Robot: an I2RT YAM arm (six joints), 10 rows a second.
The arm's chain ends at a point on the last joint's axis. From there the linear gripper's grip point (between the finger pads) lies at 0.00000 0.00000 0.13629 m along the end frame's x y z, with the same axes.
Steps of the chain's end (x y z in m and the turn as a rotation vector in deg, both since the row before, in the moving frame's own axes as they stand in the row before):
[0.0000 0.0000 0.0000 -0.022 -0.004 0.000]
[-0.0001 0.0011 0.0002 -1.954 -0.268 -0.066]
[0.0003 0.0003 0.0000 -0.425 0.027 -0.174]
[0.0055 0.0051 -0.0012 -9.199 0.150 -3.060]
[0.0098 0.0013 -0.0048 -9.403 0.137 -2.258]
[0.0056 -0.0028 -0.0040 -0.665 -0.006 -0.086]
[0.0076 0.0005 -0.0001 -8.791 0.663 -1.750]
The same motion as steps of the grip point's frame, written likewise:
[0.0000 0.0001 0.0000 -0.022 -0.004 0.000]
[-0.0007 0.0057 0.0001 -1.954 -0.268 -0.066]
[0.0004 0.0013 0.0000 -0.425 0.027 -0.174]
[0.0064 0.0269 -0.0030 -9.199 0.150 -3.060]
[0.0106 0.0236 -0.0066 -9.403 0.137 -2.258]
[0.0056 -0.0012 -0.0040 -0.665 -0.006 -0.086]
[0.0095 0.0213 -0.0017 -8.791 0.663 -1.750]

